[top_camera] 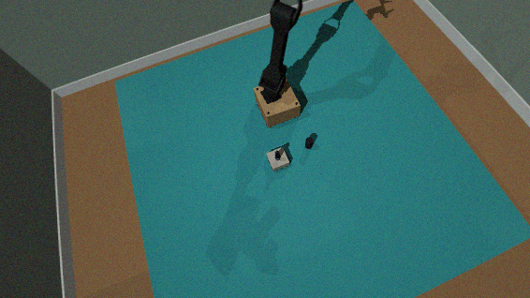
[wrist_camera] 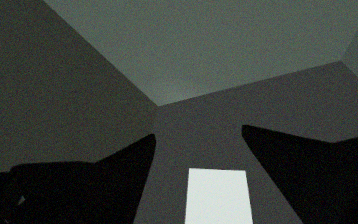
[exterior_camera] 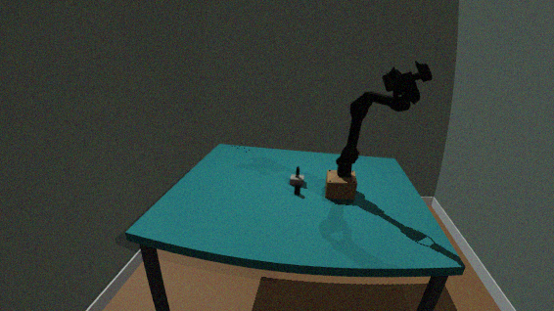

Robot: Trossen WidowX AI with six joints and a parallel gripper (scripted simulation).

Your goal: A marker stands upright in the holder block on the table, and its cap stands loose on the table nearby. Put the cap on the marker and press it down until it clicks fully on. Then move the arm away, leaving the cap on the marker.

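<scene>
The round cap is 640 mm below my gripper tip, 410 mm to the right of it and 320 mm ahead of it.
</scene>
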